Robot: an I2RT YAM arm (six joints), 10 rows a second.
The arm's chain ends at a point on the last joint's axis. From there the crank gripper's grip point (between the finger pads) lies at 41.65 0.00 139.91 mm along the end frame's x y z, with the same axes.
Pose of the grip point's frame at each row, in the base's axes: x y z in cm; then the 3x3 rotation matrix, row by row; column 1 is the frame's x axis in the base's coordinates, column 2 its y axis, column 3 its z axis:
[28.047, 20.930, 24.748], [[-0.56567, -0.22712, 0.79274], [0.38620, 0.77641, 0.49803], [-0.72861, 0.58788, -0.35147]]
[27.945, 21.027, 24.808], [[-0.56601, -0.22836, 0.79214], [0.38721, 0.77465, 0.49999], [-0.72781, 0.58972, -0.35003]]
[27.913, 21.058, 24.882], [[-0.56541, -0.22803, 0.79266], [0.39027, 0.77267, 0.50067], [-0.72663, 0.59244, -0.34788]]
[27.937, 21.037, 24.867], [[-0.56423, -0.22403, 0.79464], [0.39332, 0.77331, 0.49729], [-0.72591, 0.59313, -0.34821]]
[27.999, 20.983, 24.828], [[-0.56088, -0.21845, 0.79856], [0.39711, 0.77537, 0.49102], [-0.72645, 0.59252, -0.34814]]
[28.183, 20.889, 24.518], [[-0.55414, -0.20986, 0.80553], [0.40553, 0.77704, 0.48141], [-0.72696, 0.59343, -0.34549]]
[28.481, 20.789, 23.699], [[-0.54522, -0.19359, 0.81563], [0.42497, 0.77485, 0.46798], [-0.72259, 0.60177, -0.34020]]
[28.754, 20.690, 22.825], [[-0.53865, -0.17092, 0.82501], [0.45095, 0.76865, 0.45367], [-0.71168, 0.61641, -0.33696]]
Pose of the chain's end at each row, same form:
[19.312, 12.354, 32.700], [[-0.56567, -0.22712, 0.79274], [0.38620, 0.77641, 0.49803], [-0.72861, 0.58788, -0.35147]]
[19.220, 12.419, 32.737], [[-0.56601, -0.22836, 0.79214], [0.38721, 0.77465, 0.49999], [-0.72781, 0.58972, -0.35003]]
[19.178, 12.428, 32.776], [[-0.56541, -0.22803, 0.79266], [0.39027, 0.77267, 0.50067], [-0.72663, 0.59244, -0.34788]]
[19.169, 12.441, 32.762], [[-0.56423, -0.22403, 0.79464], [0.39332, 0.77331, 0.49729], [-0.72591, 0.59313, -0.34821]]
[19.162, 12.459, 32.724], [[-0.56088, -0.21845, 0.79856], [0.39711, 0.77537, 0.49102], [-0.72645, 0.59252, -0.34814]]
[19.221, 12.465, 32.380], [[-0.55414, -0.20986, 0.80553], [0.40553, 0.77704, 0.48141], [-0.72696, 0.59343, -0.34549]]
[19.340, 12.471, 31.468], [[-0.54522, -0.19359, 0.81563], [0.42497, 0.77485, 0.46798], [-0.72259, 0.60177, -0.34020]]
[19.455, 12.464, 30.504], [[-0.53865, -0.17092, 0.82501], [0.45095, 0.76865, 0.45367], [-0.71168, 0.61641, -0.33696]]

